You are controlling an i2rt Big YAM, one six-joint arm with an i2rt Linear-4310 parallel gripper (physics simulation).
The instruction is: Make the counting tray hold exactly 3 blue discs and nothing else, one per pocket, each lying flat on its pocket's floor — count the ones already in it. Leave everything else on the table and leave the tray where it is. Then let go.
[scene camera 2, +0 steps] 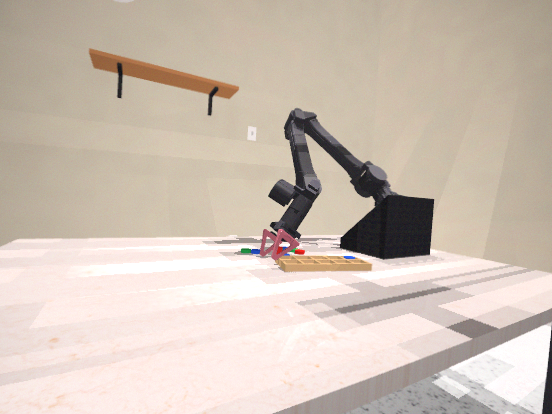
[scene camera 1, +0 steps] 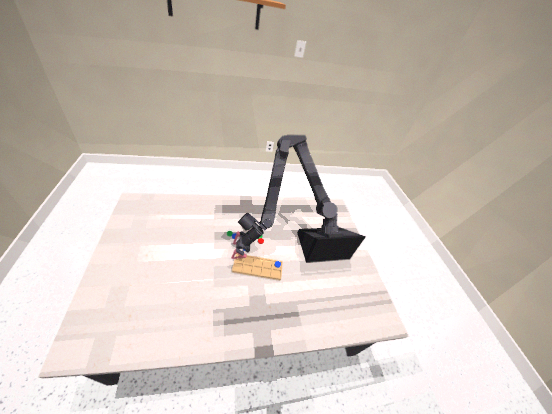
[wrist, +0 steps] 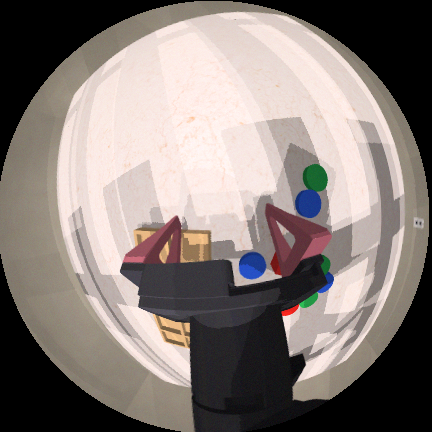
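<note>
There is a wooden counting tray here, and my gripper touches it. The gripper is open, and I can see it in the wrist view as well.
</note>
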